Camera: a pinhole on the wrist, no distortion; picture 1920 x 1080 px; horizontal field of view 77.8 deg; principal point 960.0 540.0 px. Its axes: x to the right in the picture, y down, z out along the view. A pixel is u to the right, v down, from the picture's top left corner.
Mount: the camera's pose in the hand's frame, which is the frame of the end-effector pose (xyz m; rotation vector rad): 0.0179 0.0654 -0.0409 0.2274 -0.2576 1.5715
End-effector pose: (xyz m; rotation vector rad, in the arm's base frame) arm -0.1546 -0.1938 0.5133 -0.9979 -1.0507 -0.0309
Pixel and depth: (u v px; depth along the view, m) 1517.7 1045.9 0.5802
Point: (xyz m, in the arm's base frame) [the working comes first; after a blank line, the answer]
In the camera's frame: 0.2720 0.2467 0.5802

-0.6347 0.2002 0.3093
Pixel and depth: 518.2 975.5 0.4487
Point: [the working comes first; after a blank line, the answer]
In the camera's frame: -0.1666 0.1642 0.4487

-0.5772 -0.1599 0.5982
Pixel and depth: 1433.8 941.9 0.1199
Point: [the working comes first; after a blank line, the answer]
In the camera's frame: 0.0477 0.0405 0.1199

-0.1957 -0.1006 0.4557
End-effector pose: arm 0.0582 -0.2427 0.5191 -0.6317 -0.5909 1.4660
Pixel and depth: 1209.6 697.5 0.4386
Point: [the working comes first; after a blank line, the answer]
In the camera's frame: 0.0920 0.0581 0.4386

-0.2415 -0.2796 0.7921
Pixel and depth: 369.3 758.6 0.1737
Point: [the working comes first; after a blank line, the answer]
In the camera's frame: -0.0862 0.0319 0.1737

0.0383 -0.2556 0.6379
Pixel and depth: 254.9 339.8 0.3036
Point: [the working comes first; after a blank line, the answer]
In the camera's frame: -0.1799 -0.0511 0.3036

0.0623 -0.1710 0.7954
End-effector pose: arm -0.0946 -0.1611 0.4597 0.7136 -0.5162 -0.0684
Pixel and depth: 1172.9 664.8 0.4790
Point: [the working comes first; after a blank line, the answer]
In the camera's frame: 0.0857 0.0502 0.4790

-0.3402 -0.4182 0.7229
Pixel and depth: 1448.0 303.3 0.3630
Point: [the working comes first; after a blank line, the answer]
In the camera's frame: 0.1489 -0.0722 0.3630

-0.2013 -0.3194 0.7812
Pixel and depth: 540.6 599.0 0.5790
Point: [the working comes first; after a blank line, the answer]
In the camera's frame: -0.2041 0.0287 0.5790

-0.2877 -0.6613 0.5422
